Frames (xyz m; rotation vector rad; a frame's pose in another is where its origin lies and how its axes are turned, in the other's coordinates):
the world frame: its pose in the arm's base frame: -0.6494 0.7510 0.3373 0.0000 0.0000 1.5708
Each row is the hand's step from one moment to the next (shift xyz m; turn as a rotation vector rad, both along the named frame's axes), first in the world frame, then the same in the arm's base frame.
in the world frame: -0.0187 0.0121 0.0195 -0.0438 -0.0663 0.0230
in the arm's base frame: -0.0121 -0.0187 0.0195 0.0663 -0.0438 0.0230
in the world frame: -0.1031 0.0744 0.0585 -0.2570 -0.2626 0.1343
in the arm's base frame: -0.0744 -0.1031 0.0585 0.2626 -0.2570 0.1343
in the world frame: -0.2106 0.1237 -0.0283 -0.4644 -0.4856 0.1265
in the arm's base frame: -0.1237 -0.2106 -0.0283 0.4856 -0.4644 0.1265
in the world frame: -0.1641 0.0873 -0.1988 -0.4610 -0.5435 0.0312
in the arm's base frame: -0.0873 -0.1641 -0.1988 0.5435 -0.4610 0.0312
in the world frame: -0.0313 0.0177 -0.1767 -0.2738 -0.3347 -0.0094
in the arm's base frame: -0.0177 -0.0313 -0.1767 0.3347 -0.2738 -0.0094
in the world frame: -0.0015 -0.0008 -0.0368 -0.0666 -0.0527 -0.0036
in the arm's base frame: 0.0008 -0.0015 -0.0368 0.0527 -0.0666 -0.0036
